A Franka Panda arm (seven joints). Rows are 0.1 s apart.
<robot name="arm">
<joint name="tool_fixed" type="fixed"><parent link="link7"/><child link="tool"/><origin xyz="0 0 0.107" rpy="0 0 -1.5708"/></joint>
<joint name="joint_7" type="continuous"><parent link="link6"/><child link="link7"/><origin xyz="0 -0.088 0" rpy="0 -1.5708 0"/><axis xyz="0 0 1"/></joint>
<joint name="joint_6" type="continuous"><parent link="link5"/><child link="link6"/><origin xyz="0 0 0" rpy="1.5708 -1.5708 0"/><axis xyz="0 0 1"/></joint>
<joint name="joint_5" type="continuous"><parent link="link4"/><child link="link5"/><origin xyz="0.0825 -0.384 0" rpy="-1.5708 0 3.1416"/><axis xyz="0 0 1"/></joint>
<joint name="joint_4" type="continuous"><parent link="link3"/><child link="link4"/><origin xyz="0.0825 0 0" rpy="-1.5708 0 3.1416"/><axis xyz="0 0 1"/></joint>
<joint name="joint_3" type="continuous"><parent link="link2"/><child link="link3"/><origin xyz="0 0.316 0" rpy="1.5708 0 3.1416"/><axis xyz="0 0 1"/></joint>
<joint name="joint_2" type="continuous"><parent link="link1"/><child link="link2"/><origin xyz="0 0 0" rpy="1.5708 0 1.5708"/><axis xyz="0 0 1"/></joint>
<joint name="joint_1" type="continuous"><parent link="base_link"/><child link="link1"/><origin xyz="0 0 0.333" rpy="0 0 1.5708"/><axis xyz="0 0 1"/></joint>
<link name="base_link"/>
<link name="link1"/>
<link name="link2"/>
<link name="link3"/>
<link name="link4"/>
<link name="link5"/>
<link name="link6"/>
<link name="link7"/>
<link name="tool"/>
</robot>
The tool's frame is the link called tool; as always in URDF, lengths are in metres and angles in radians. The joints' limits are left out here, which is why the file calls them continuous.
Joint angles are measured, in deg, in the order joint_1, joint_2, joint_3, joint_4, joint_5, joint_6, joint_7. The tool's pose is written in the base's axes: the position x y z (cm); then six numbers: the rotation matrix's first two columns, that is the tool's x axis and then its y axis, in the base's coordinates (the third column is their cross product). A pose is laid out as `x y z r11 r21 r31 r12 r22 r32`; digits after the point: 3 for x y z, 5 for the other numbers.
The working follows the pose.
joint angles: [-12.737 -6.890 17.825 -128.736 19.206 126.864 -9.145]
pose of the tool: 50.909 5.843 42.335 0.99410 0.04510 0.09866 0.06695 -0.97068 -0.23085
Where each joint sits with the arm in this pose, in the base's axes (m; each line is computed from the numbers above, not from the rounded line before):
joint_1: 0.0000 0.0000 0.3330
joint_2: 0.0000 0.0000 0.3330
joint_3: -0.0370 0.0084 0.6467
joint_4: 0.0446 0.0158 0.6561
joint_5: 0.4126 0.0428 0.5216
joint_6: 0.4126 0.0428 0.5216
joint_7: 0.5000 0.0332 0.5269
the tool: 0.5091 0.0584 0.4234

